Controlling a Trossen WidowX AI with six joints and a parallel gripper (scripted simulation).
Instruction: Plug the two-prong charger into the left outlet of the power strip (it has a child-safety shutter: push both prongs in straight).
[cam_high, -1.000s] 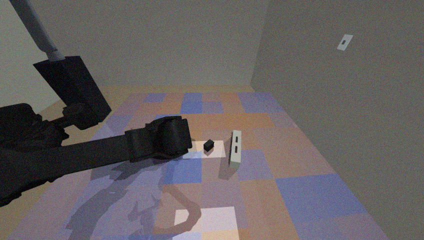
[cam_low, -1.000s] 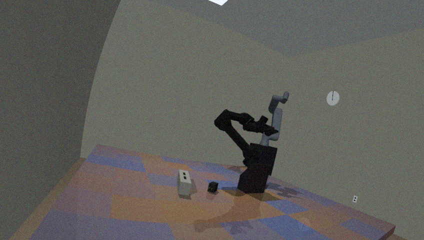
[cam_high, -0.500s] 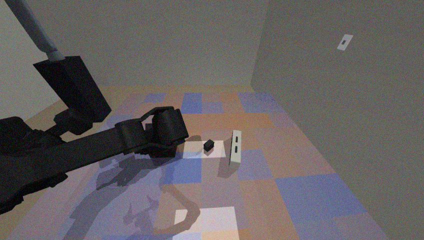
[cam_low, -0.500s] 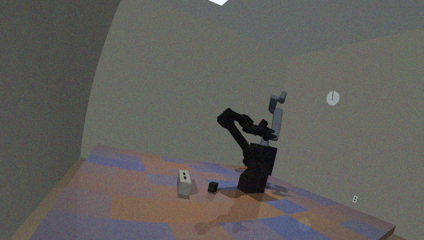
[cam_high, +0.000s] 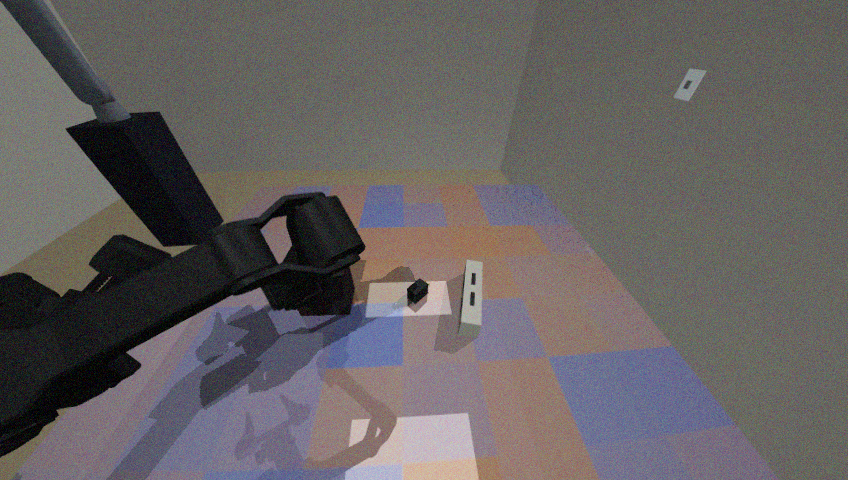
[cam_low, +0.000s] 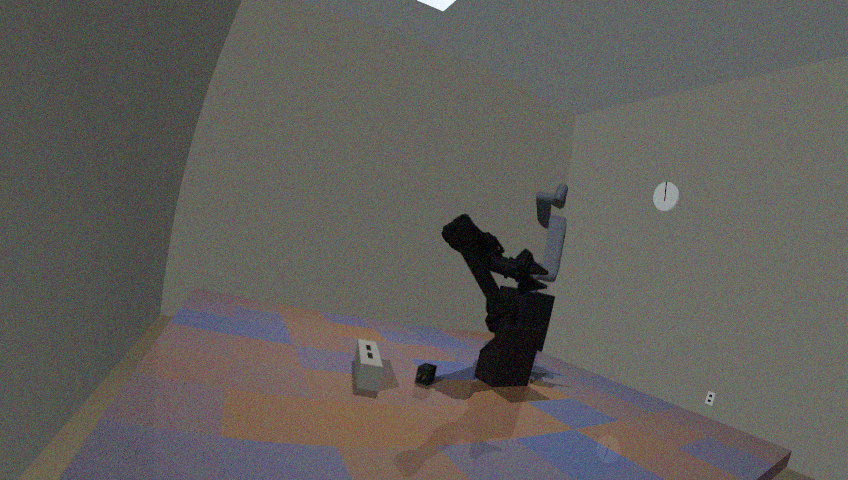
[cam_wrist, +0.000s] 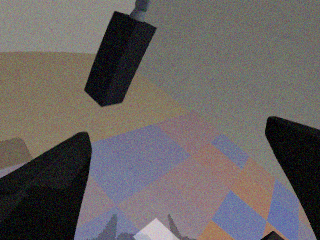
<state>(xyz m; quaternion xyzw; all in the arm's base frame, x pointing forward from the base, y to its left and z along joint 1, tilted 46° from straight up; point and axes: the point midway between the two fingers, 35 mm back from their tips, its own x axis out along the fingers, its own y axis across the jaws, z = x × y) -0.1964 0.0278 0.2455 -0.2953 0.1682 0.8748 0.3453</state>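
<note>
Right now the two-prong charger is 48 cm ahead of my gripper tip, 27 cm below it and 15 cm to the left of it.
</note>
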